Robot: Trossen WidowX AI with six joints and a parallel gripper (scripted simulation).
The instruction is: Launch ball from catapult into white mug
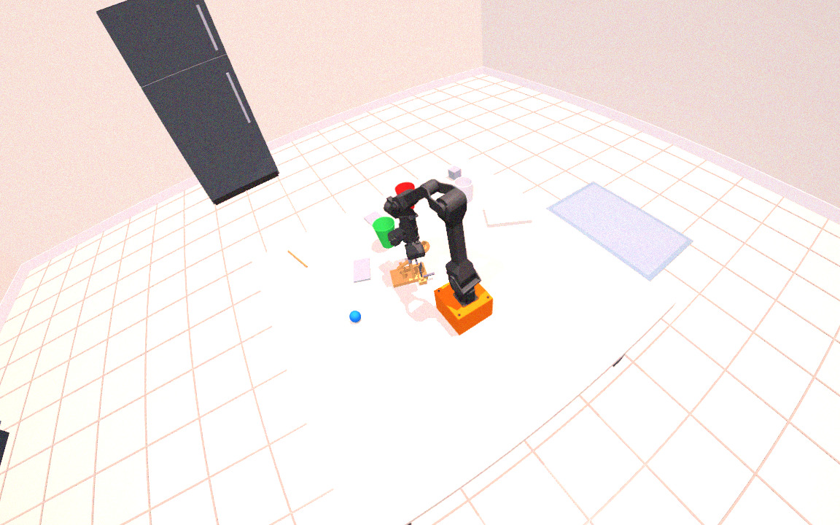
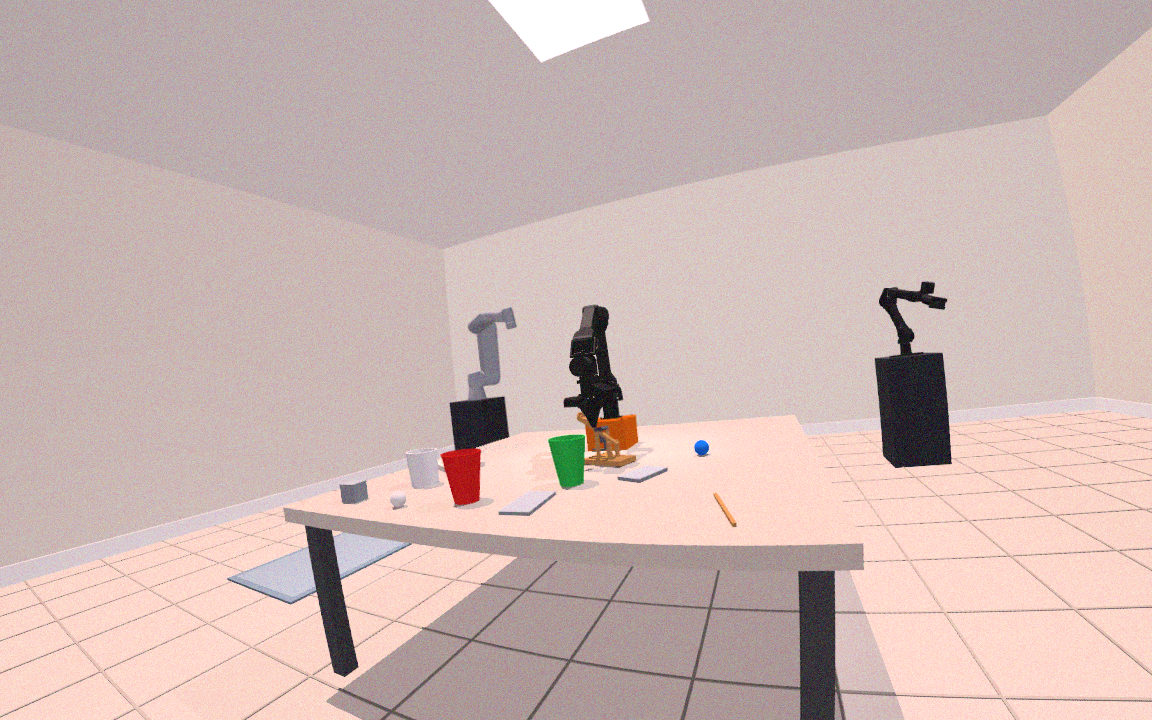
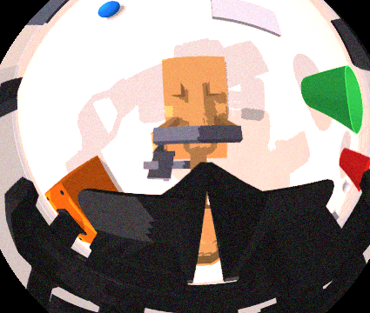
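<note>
My gripper tip is now 4 cm above the wooden catapult, 2 cm past it and 1 cm to the right of it. From my gripper tip the other things lie so: green cup: 23 cm ahead, 8 cm below, 2 cm to the left; then blue ball: 30 cm to the left, 9 cm below, 6 cm behind; then magenta ball: 11 cm to the right, 9 cm below, 7 cm behind.
</note>
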